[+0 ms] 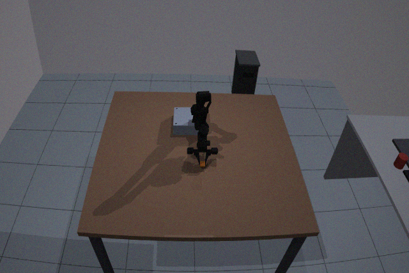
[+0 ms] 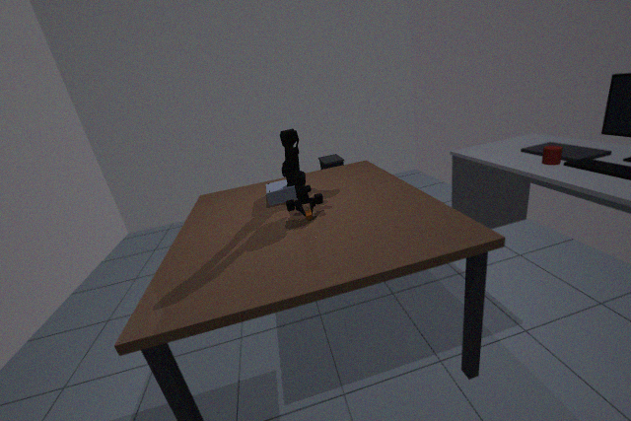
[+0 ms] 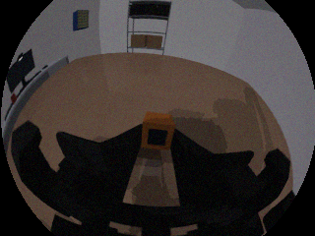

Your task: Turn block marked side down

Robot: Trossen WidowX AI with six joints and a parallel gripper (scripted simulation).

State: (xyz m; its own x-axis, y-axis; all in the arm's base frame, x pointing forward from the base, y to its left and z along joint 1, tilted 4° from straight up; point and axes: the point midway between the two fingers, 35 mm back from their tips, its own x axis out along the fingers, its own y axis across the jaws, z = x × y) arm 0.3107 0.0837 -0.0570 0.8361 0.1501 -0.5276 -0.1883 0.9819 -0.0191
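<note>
Now: gripper tip 10 mm past the small orange block.
</note>
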